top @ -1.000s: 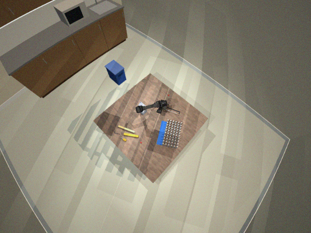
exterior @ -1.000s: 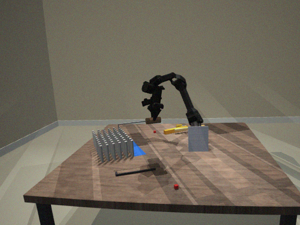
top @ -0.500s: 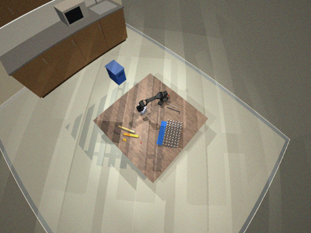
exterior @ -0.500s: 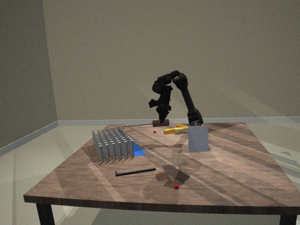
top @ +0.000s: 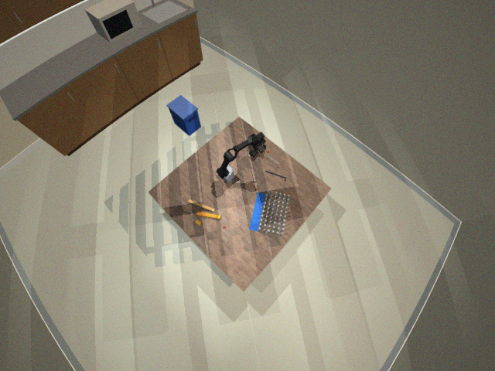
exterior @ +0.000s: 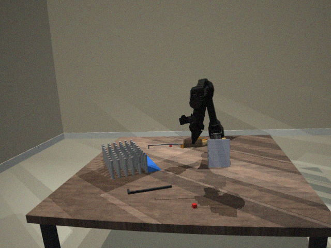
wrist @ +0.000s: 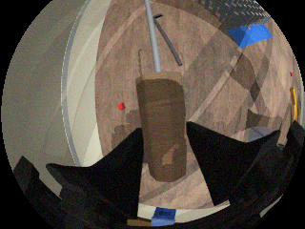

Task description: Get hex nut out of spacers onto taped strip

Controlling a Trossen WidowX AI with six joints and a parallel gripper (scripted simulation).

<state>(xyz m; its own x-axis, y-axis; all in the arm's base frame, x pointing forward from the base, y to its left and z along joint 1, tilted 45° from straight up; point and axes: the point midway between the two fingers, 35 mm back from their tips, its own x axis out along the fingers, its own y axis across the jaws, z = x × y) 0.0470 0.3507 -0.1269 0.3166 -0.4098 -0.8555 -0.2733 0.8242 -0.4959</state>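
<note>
My gripper tip is now 100 mm short of the pick tool and 20 mm to the right of it. Also, from my gripper tip: blue taped strip (380 mm ahead, 340 mm to the right, 230 mm below).
</note>
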